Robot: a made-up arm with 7 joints. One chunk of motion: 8 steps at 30 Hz.
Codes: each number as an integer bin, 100 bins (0 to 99) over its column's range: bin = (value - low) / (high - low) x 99, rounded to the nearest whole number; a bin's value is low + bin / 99 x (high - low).
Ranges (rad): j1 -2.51..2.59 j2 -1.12..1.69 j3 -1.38..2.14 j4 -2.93..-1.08 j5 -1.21..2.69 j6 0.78..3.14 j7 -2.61..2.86
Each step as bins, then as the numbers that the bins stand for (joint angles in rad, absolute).
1 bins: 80 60 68 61 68 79 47
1 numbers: 1.6112 0.5830 1.0378 -1.7901 1.4688 2.6632 -0.0131
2 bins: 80 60 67 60 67 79 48
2 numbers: 1.6112 0.5830 1.0022 -1.8088 1.4294 2.6632 0.0421
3 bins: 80 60 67 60 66 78 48
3 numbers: 1.6112 0.5830 1.0022 -1.8088 1.3900 2.6394 0.0421
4 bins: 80 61 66 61 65 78 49
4 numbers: 1.6112 0.6114 0.9667 -1.7901 1.3506 2.6394 0.0974
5 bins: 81 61 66 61 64 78 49
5 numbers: 1.6627 0.6114 0.9667 -1.7901 1.3112 2.6394 0.0974
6 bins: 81 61 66 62 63 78 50
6 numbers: 1.6627 0.6114 0.9667 -1.7714 1.2718 2.6394 0.1526
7 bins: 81 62 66 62 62 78 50
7 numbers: 1.6627 0.6398 0.9667 -1.7714 1.2324 2.6394 0.1526
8 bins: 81 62 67 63 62 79 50
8 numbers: 1.6627 0.6398 1.0022 -1.7527 1.2324 2.6632 0.1526
